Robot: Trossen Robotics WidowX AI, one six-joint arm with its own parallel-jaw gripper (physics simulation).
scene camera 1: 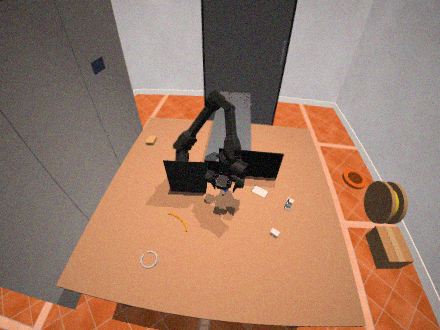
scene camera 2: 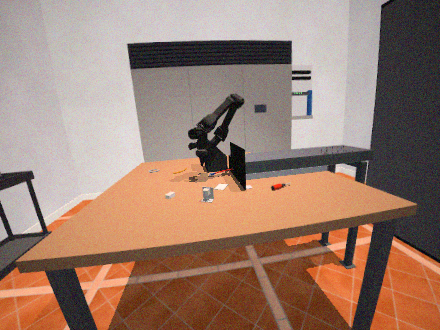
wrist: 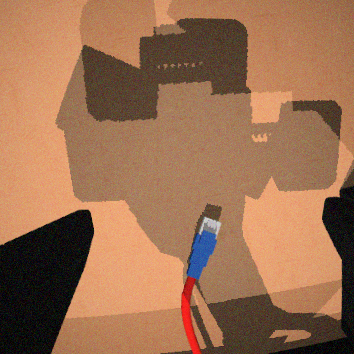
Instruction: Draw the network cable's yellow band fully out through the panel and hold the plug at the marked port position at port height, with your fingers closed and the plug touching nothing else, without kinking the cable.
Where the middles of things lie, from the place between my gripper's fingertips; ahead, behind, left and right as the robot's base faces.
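Where is my hand, measured from the blue plug (wrist: 204, 240)? My hand is 70 mm above the plug, 50 mm to the right of it and 10 mm short of it.
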